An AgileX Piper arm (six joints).
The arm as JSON. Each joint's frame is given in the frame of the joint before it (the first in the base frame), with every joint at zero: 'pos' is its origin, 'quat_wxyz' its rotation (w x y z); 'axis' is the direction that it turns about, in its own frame. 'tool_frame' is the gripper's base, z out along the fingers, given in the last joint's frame.
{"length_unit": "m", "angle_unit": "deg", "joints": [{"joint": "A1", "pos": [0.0, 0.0, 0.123], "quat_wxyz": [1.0, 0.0, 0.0, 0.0], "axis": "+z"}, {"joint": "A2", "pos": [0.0, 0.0, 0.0], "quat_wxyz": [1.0, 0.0, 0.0, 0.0], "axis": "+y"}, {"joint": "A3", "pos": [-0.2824, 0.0, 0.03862], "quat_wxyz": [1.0, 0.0, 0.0, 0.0], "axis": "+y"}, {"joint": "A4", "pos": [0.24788, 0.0, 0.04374], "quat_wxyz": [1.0, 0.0, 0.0, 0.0], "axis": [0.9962, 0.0, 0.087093]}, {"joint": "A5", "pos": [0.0, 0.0, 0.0], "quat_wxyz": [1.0, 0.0, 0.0, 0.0], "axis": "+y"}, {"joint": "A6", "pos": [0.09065, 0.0, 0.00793], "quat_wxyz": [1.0, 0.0, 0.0, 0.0], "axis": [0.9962, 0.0, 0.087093]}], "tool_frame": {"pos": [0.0, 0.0, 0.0], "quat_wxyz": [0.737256, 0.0, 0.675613, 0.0]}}
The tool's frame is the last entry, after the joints.
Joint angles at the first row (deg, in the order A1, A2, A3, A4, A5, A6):
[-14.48, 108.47, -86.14, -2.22, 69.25, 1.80]
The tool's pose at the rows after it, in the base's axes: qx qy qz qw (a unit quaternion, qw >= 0); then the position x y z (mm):
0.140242 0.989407 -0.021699 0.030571 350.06 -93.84 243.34
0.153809 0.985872 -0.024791 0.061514 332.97 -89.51 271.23
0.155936 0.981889 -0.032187 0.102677 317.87 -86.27 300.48
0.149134 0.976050 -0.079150 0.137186 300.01 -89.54 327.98
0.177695 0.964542 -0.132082 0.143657 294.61 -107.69 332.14
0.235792 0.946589 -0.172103 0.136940 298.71 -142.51 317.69
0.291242 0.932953 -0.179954 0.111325 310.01 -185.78 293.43
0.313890 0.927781 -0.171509 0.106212 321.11 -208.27 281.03
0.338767 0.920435 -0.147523 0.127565 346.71 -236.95 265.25
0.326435 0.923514 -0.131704 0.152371 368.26 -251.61 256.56
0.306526 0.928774 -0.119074 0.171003 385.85 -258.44 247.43
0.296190 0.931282 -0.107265 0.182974 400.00 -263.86 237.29
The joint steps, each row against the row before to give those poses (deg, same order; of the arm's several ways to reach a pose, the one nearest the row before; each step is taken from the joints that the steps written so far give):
[0.00, -3.53, 3.09, 0.00, 0.11, 0.57]
[0.00, -5.63, 1.51, -0.05, 0.58, 1.52]
[0.00, -5.17, 0.26, -0.43, 0.13, 0.33]
[0.00, -4.81, 0.00, -5.12, 0.32, 0.23]
[-1.79, -0.35, 0.00, -6.34, -0.86, 3.05]
[-4.47, 3.42, -0.28, -5.04, -2.81, 4.66]
[-5.67, 7.10, -3.63, -0.92, -1.19, 2.05]
[-2.56, 4.77, -3.93, 1.23, -0.52, 0.01]
[-2.46, 7.62, -7.91, 3.57, -2.12, -0.30]
[-0.74, 5.17, -6.21, 3.04, -1.89, -3.10]
[-0.01, 3.87, -4.30, 2.53, -1.66, -3.14]
[0.00, 3.48, -3.67, 2.11, -0.99, -1.91]

